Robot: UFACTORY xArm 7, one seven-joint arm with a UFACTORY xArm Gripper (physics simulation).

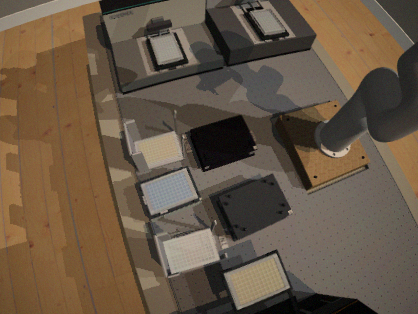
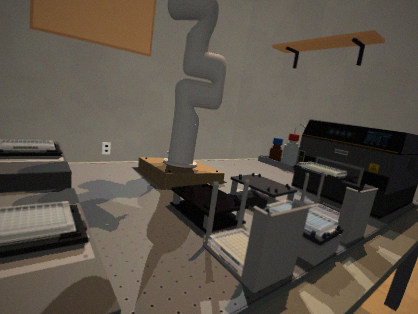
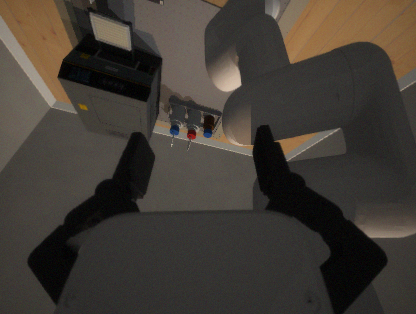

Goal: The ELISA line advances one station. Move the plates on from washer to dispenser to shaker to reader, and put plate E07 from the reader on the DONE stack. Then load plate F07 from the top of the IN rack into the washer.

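Pixels of known places: gripper, fingertip midpoint: [image 3: 201, 141]; arm's base, origin of the base link: [image 1: 332, 139] [image 2: 180, 163].
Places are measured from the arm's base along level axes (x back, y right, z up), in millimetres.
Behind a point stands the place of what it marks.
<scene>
My gripper [image 3: 201, 141] @[x -70, y 7, z 654 mm] is open and empty, held high above the bench. A cream plate [image 1: 257, 281] @[x -408, y -269, z 88 mm] [image 2: 322, 169] @[x -428, y -228, z 88 mm] [image 3: 111, 32] @[x -404, y -265, z 86 mm] lies on the tray sticking out of the dark reader [image 2: 380, 172] @[x -540, y -375, z 102 mm] [image 3: 111, 82] @[x -392, y -393, z 196 mm]. A pale blue plate [image 1: 170, 192] @[x -515, y 10, z 24 mm] [image 2: 321, 218] @[x -553, y -2, z 31 mm] lies in the shaker nest between the racks. A white plate [image 1: 191, 251] @[x -516, y -147, z -4 mm] lies in the IN rack [image 1: 159, 254] @[x -586, y -136, z 88 mm] [image 2: 355, 212] @[x -583, y -98, z 39 mm]. A yellowish plate [image 1: 160, 150] @[x -502, y 151, z -17 mm] [image 2: 231, 245] @[x -485, y 177, z -19 mm] lies in the DONE rack [image 1: 131, 136] @[x -569, y 207, z 14 mm] [image 2: 275, 245] @[x -576, y 184, z 35 mm]. Two clear plates [image 1: 167, 49] @[x -378, y 472, z 39 mm] [image 1: 267, 22] @[x -9, y 466, z 70 mm] lie on two grey machines; which is washer or dispenser cannot be told.
A black raised platform [image 1: 222, 142] @[x -331, y 103, z 7 mm] and a dark grey stand with pegs [image 1: 255, 206] @[x -325, y -101, z 21 mm] [image 2: 262, 183] @[x -324, y -91, z 22 mm] stand between the racks and the arm's wooden base [image 1: 320, 162] @[x -78, y -53, z -1 mm] [image 2: 165, 176] @[x -125, y 127, z -3 mm]. Capped bottles [image 2: 291, 151] @[x -44, y -660, z 57 mm] [image 3: 192, 122] @[x -31, y -653, z 70 mm] stand beside the reader. A wall shelf [image 2: 330, 41] is at upper right.
</scene>
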